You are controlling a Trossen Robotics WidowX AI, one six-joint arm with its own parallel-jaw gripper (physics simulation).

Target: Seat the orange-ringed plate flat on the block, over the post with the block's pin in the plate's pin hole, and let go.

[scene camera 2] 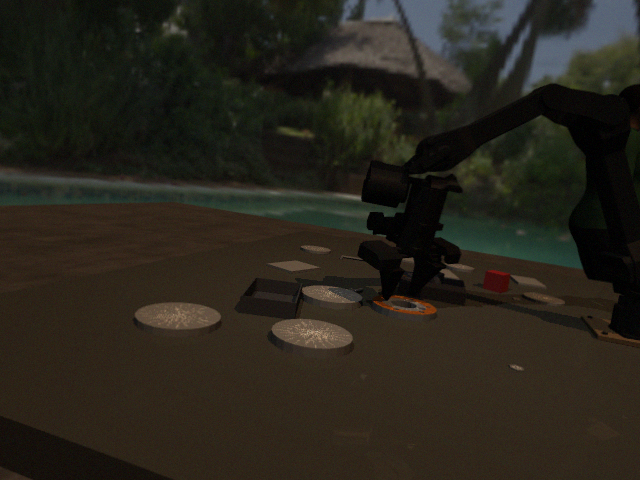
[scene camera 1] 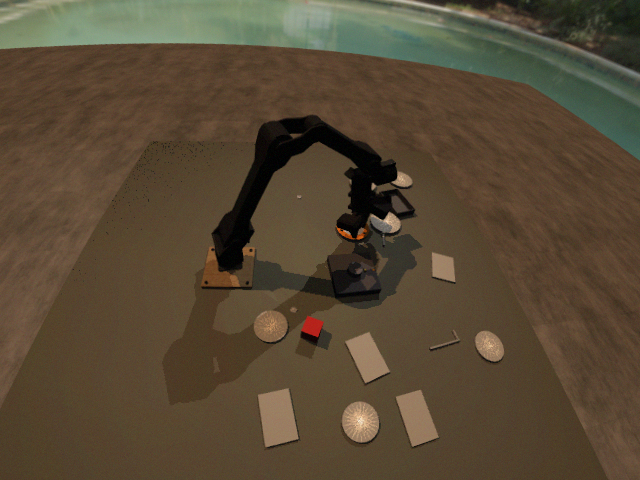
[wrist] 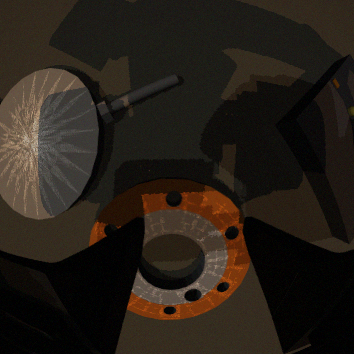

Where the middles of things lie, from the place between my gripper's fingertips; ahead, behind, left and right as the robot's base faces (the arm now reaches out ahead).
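With the orange-ringed plate (scene camera 2: 404, 308) as reference, my hand is 3 cm to the right of it, 1 cm past it and 1 cm above it; going by their middles, of the things named here the plate is the nearest to my hand. The dark tray (scene camera 2: 265, 297) is 12 cm to the left of my hand and 19 cm ahead of it, which makes the tray the farthest from my hand of the things named here, going by their middles. Counting from my hand again, I find the bolt (wrist: 106, 110) 3 cm to the right of it, 8 cm ahead of it and 1 cm below it, while the dark block (scene camera 1: 367, 283) is 7 cm behind my hand and 14 cm to the right of it.
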